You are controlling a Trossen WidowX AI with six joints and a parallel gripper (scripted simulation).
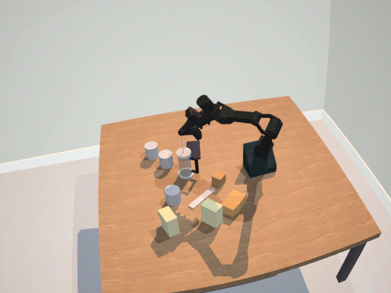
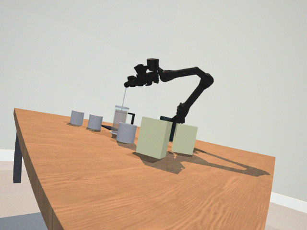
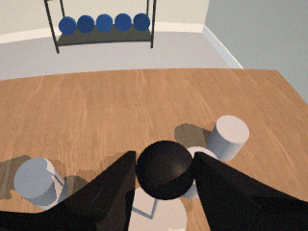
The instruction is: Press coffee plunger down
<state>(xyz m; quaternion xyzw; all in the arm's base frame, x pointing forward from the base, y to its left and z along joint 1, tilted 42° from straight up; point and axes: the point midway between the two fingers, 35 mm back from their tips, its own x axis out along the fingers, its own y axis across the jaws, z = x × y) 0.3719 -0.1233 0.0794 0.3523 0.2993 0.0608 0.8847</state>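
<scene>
Now: gripper tip 130 mm above the glass coffee press, 20 mm past it and 10 mm to the right of it. Round my gripper tip: flat bar 250 mm below, 190 mm to the left, 50 mm behind.
</scene>
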